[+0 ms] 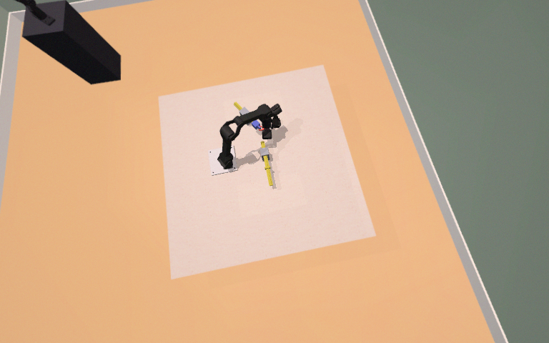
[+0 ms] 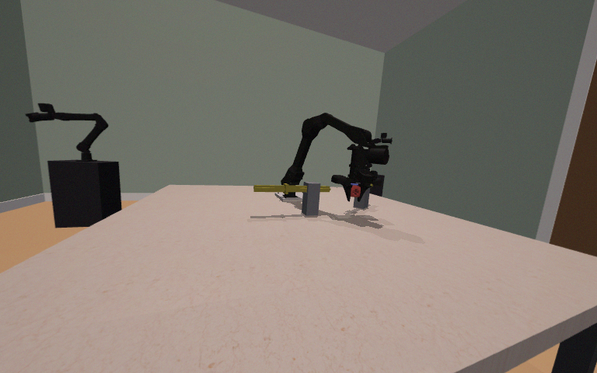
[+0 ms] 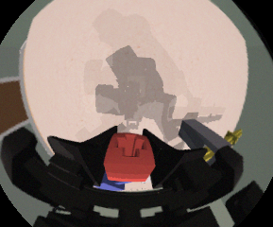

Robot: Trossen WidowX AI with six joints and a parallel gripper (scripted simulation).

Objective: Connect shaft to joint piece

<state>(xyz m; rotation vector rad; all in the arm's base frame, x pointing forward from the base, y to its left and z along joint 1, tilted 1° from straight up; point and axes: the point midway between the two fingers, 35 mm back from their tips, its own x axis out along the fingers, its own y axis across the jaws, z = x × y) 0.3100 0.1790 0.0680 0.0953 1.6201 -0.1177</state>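
Right now the red square joint piece is 40 mm above my gripper tip and 20 mm behind it.
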